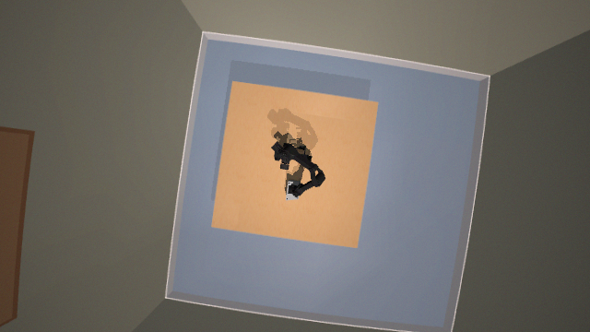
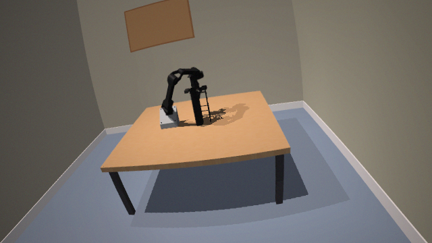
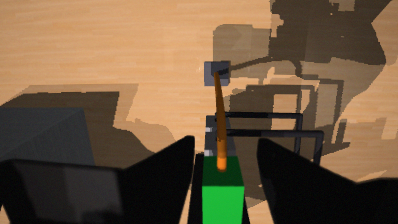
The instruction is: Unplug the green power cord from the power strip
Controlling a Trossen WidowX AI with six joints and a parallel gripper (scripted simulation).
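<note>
The green plug lies 7 cm to the right of my gripper tip and 1 cm below it.
</note>
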